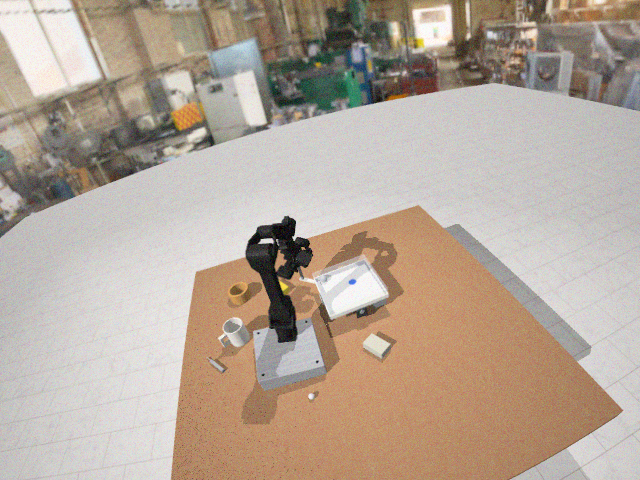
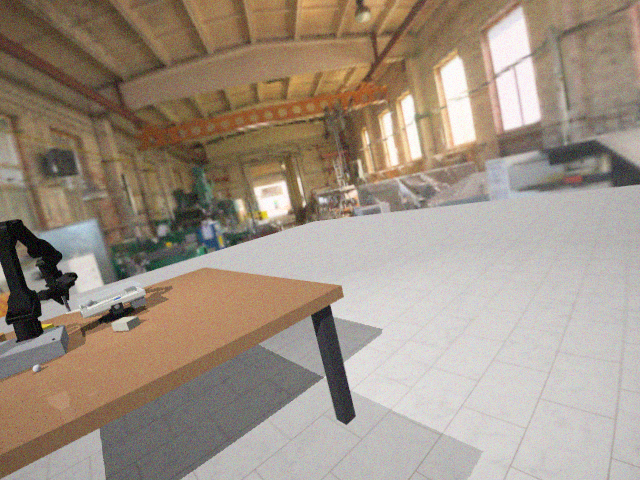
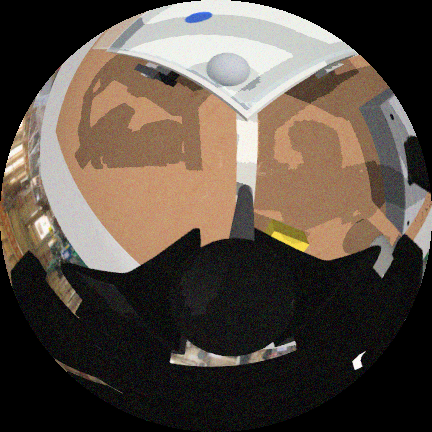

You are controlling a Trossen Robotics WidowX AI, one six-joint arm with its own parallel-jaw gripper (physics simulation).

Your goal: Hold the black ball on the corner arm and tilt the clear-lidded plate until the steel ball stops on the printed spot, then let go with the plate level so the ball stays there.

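The white plate point(image 1: 338, 304) point(image 2: 95, 310) point(image 3: 270, 27) has a clear lid and a blue printed spot point(image 1: 352, 281) point(image 2: 117, 298) point(image 3: 198, 17). It sits on a dark support point(image 1: 361, 312) point(image 2: 117, 310) and looks slightly tilted; the exact slope is hard to tell. The steel ball point(image 1: 325, 277) point(image 3: 228, 69) is inside near the corner with the arm, away from the spot. The white corner arm point(image 1: 307, 280) point(image 3: 247, 142) runs to a dark grey stem point(image 3: 243, 215) below my gripper point(image 1: 295, 264) point(image 2: 61, 294). My gripper is shut on the black ball point(image 3: 237, 297), which is hard to separate from the black fingers.
A beige block point(image 1: 376, 345) point(image 2: 125, 323) lies near the plate. A yellow block point(image 1: 282, 287) point(image 3: 290, 241) is below the gripper. An orange cup point(image 1: 238, 292), white mug point(image 1: 236, 331) and small grey rod point(image 1: 216, 364) are left of the arm. A small white ball point(image 1: 311, 396) point(image 2: 36, 367) is by the base.
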